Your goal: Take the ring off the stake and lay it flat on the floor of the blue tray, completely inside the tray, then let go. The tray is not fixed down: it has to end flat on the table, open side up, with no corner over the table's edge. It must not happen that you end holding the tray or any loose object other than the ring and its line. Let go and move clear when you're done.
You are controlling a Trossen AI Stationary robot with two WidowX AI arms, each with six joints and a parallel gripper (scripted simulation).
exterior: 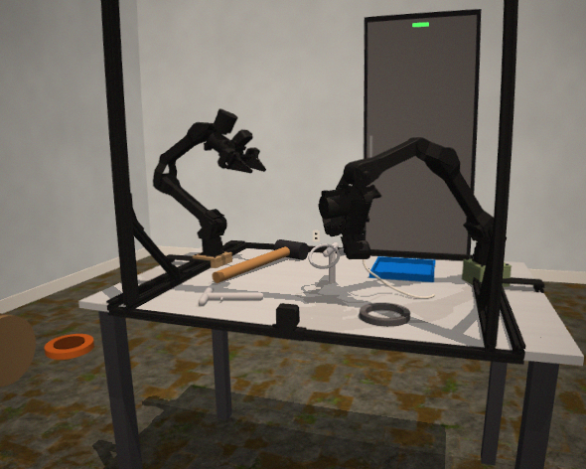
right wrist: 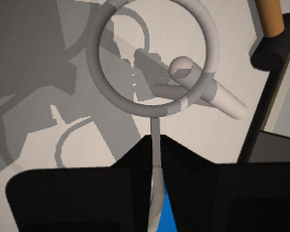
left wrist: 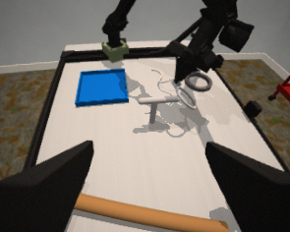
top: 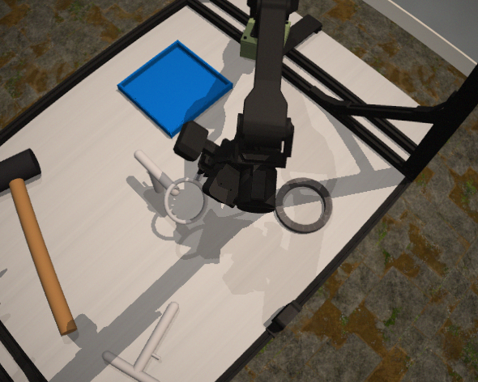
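Now: the blue tray 260 mm ahead of my right hand, 130 mm to the right of it and 130 mm below it.
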